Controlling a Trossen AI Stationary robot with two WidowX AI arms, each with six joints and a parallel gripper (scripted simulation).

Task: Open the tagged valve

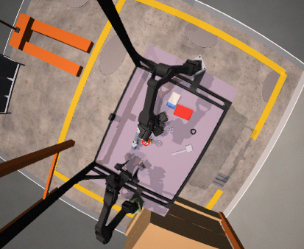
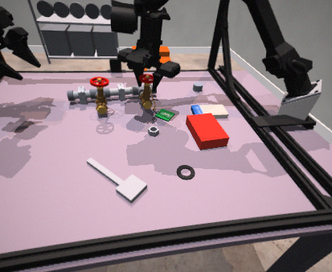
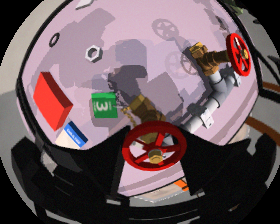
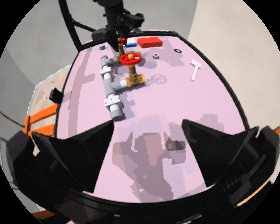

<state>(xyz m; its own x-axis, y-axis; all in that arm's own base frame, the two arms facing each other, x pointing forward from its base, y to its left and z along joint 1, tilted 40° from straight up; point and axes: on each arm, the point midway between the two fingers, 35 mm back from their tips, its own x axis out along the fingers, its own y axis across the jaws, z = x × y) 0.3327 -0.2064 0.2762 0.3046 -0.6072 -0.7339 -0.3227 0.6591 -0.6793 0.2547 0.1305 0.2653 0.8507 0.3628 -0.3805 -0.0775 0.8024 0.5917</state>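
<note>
Right now the green tag is 6 cm ahead of my left hand, 4 cm to the left of it and 10 cm below it. Round my left hand: red block: 17 cm ahead, 14 cm to the left, 9 cm below; then grey nut: 15 cm ahead, 1 cm to the right, 9 cm below; then flat grey wrench: 30 cm ahead, 12 cm to the right, 10 cm below.
</note>
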